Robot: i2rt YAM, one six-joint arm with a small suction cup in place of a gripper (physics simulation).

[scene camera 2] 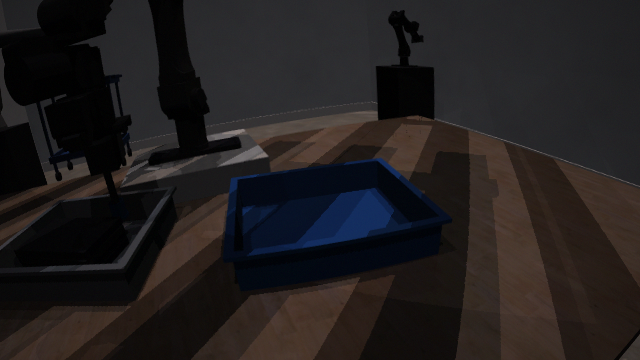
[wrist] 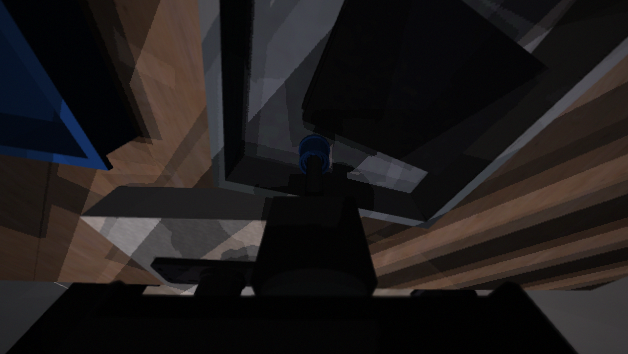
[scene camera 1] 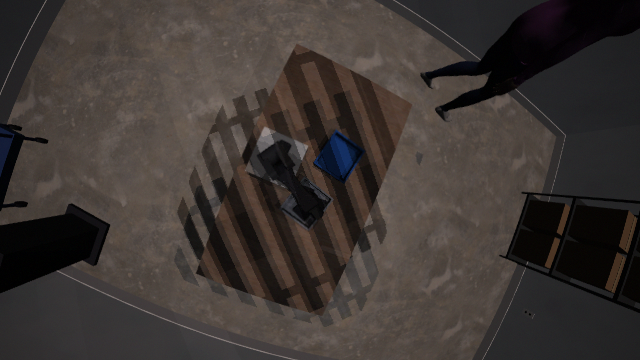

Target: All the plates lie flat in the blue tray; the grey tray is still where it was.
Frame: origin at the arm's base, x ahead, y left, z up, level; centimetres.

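Seen in the pictures: end effector, tool point: (scene camera 2: pixel 120 216) (wrist: pixel 314 149); arm's base, origin of the base link: (scene camera 2: pixel 194 152) (wrist: pixel 227 270).
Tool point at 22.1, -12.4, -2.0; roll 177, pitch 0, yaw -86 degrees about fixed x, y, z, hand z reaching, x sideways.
Offsets run from my tool point to a thing's top centre, as dx, dy, dz. Level surfaces: height alone.
A dark slab {+5.5, -6.9, +1.3} (scene camera 2: pixel 75 240) (wrist: pixel 410 90), seemingly one or more black plates, lies in the grey tray {+4.6, -4.8, +1.8} (scene camera 1: pixel 300 224) (scene camera 2: pixel 75 287) (wrist: pixel 212 100). It is too dark to count layers. The blue tray {+10.1, +29.5, +1.8} (scene camera 1: pixel 340 156) (scene camera 2: pixel 325 272) (wrist: pixel 25 90) stands beside the grey tray and its visible floor is bare. My gripper, a blue suction cup (scene camera 2: pixel 116 207) (wrist: pixel 314 147), points down inside the grey tray, by the slab's near corner on the side toward the arm base. No plate shows hanging from it. Whether the cup touches the slab is hidden. The arm covers the cup in scene camera 1.
The arm's base stands on a white block (scene camera 1: pixel 265 132) (scene camera 2: pixel 215 175) (wrist: pixel 140 235) close to both trays on the wooden table {dz -3.3} (scene camera 1: pixel 400 107). A person (scene camera 1: pixel 530 55) stands off the table. A second arm stands on a dark pedestal (scene camera 2: pixel 405 92).
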